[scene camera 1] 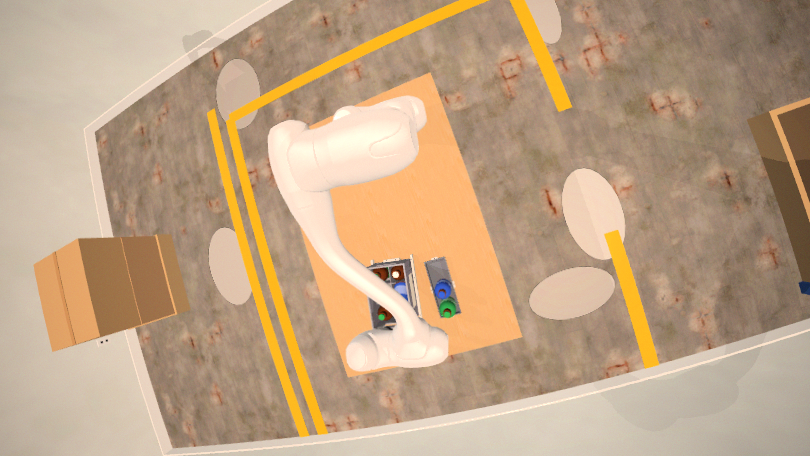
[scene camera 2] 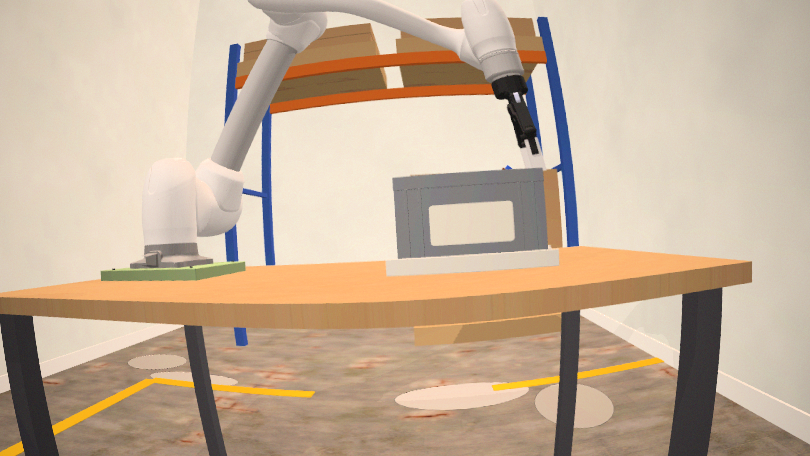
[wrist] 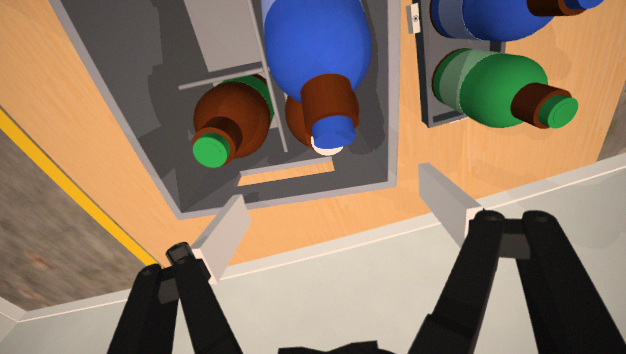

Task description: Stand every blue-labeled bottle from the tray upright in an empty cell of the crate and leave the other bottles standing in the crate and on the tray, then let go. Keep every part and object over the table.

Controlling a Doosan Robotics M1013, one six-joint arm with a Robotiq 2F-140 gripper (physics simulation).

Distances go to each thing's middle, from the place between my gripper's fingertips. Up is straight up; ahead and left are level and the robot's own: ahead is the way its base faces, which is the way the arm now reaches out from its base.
Right now the white strip (scene camera 2: 537, 258) is 14 cm behind my hand, 13 cm to the right of it and 16 cm below it.
